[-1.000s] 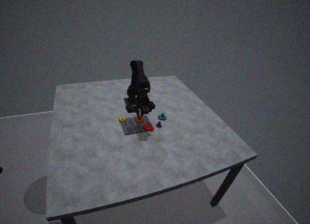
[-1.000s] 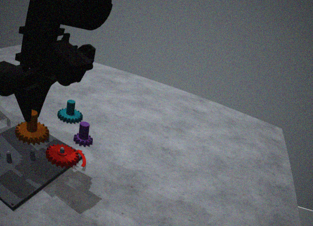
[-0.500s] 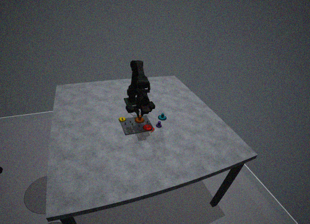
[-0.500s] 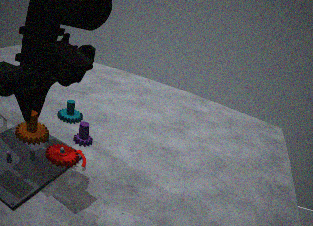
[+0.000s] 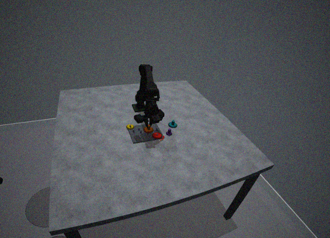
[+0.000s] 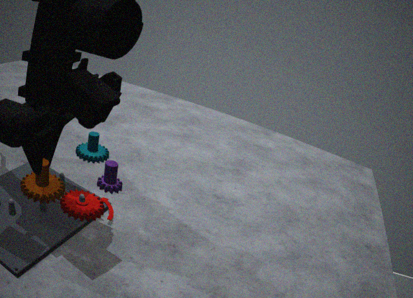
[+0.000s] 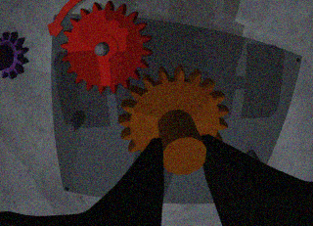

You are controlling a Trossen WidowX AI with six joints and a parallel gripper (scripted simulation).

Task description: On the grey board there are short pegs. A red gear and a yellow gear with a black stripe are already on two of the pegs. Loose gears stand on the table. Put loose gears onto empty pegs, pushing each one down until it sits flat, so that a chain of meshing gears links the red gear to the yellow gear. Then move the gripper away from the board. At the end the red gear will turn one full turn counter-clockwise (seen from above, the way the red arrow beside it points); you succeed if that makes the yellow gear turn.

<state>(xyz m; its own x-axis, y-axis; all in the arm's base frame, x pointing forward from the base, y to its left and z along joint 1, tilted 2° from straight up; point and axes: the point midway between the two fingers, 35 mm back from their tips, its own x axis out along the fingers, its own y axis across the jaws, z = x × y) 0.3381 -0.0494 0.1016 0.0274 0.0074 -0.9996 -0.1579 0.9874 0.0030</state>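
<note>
Now: the purple gear 3 cm ahead of my gripper tip, 14 cm to the left of it and 5 cm below it. From my gripper tip the other things lie so: red gear (4 cm ahead, 5 cm to the left, 5 cm below); then orange gear (1 cm below); then red arrow (6 cm ahead, 8 cm to the left, 6 cm below).
</note>
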